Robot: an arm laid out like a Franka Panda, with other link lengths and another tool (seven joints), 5 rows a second.
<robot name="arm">
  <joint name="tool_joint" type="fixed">
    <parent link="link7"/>
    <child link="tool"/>
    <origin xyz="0.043 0.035 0.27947" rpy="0 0.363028 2.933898"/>
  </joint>
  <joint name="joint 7" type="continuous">
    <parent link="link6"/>
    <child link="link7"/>
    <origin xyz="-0.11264 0 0" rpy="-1.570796 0 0"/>
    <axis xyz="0 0 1"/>
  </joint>
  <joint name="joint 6" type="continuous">
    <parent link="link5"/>
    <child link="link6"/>
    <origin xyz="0 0 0" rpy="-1.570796 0 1.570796"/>
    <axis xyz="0 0 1"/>
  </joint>
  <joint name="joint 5" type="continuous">
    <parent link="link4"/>
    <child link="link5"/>
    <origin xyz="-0.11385 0.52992 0" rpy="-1.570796 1.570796 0"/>
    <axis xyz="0 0 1"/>
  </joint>
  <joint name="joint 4" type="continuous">
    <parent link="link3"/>
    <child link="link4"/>
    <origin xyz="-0.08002 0 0" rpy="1.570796 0 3.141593"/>
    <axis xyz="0 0 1"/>
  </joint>
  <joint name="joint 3" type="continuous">
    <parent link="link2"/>
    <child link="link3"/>
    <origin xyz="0 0.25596 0" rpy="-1.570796 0 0"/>
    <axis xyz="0 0 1"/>
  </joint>
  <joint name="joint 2" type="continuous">
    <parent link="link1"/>
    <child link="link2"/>
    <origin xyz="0 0 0" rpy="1.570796 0 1.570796"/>
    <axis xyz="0 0 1"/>
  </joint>
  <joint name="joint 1" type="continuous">
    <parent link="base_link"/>
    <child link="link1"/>
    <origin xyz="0 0 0.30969" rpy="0 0 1.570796"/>
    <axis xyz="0 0 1"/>
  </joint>
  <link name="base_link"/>
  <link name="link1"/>
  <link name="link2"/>
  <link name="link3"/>
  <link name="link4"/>
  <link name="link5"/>
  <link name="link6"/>
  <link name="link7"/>
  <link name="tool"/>
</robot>
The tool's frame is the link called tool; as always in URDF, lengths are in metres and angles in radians. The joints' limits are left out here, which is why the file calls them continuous.
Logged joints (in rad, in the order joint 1, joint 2, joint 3, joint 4, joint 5, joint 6, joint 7), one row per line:
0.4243 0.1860 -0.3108 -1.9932 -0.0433 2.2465 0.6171
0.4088 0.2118 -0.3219 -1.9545 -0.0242 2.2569 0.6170
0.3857 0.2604 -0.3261 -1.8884 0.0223 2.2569 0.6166
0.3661 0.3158 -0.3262 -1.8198 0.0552 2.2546 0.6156
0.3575 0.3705 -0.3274 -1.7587 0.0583 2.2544 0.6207
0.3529 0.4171 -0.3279 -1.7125 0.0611 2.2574 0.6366
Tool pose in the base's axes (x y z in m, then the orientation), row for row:
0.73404 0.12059 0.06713 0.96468 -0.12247 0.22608 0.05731
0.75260 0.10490 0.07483 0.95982 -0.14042 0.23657 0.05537
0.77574 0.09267 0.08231 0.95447 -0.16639 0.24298 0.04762
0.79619 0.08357 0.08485 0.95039 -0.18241 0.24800 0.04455
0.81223 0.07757 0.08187 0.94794 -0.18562 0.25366 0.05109
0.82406 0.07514 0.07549 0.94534 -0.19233 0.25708 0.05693
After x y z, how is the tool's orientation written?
As a quaternion, x y z w.
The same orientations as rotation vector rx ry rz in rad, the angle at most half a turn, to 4 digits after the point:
2.9248 -0.3713 0.6854
2.9135 -0.4262 0.7181
2.9109 -0.5075 0.7410
2.9039 -0.5574 0.7578
2.8849 -0.5649 0.7720
2.8668 -0.5833 0.7796

